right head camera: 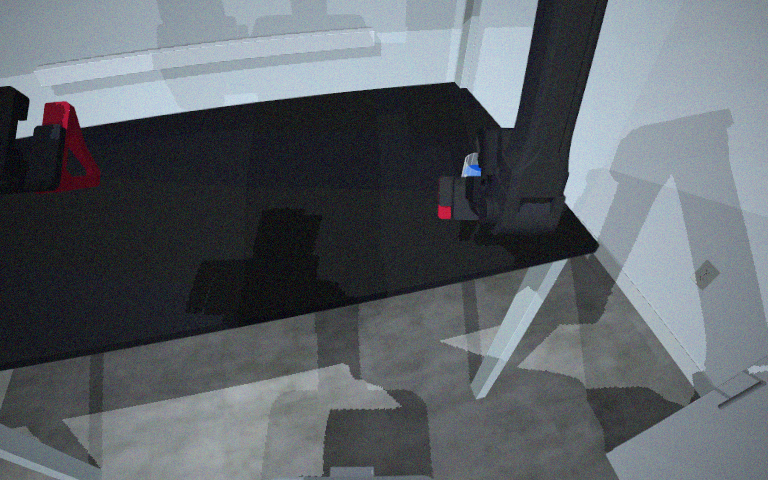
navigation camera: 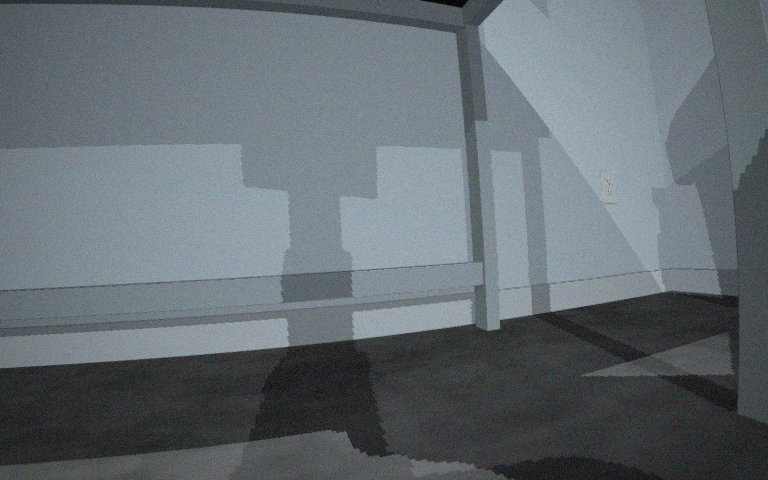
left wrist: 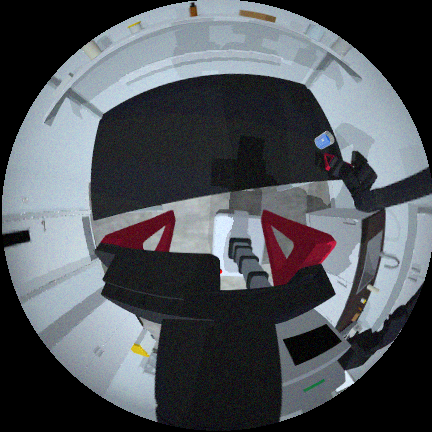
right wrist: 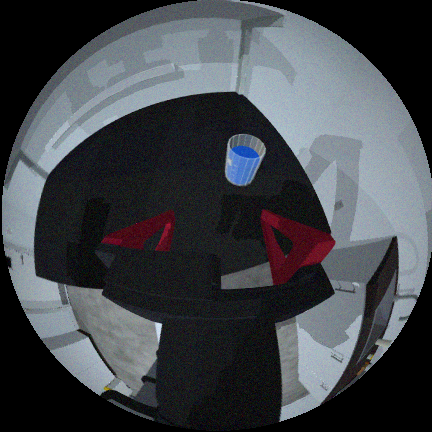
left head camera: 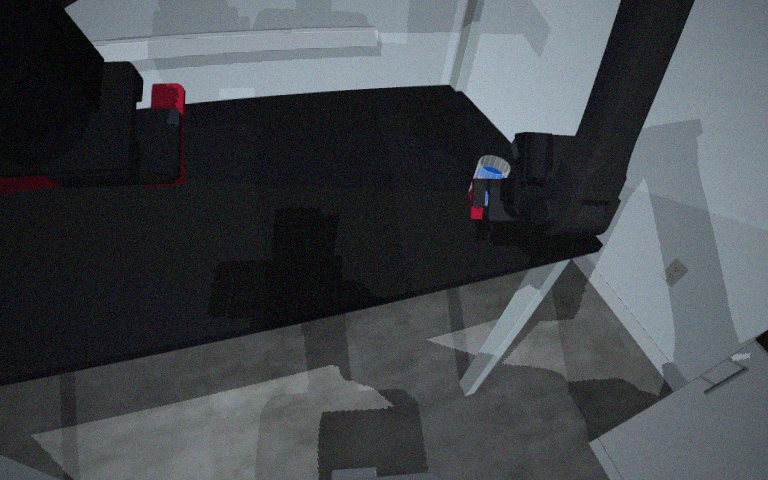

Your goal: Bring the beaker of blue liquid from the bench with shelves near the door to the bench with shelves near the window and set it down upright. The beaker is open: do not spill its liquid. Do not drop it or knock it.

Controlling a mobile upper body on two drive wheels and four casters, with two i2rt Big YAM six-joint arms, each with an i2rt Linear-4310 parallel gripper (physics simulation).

Scene:
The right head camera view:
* my left gripper: 47,182
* my right gripper: 470,194
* counter with sink: 717,429
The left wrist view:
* my left gripper: 217,214
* counter with sink: 353,262
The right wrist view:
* my right gripper: 217,214
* beaker of blue liquid: 244,152
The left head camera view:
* my left gripper: 120,174
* my right gripper: 494,196
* beaker of blue liquid: 489,167
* counter with sink: 709,421

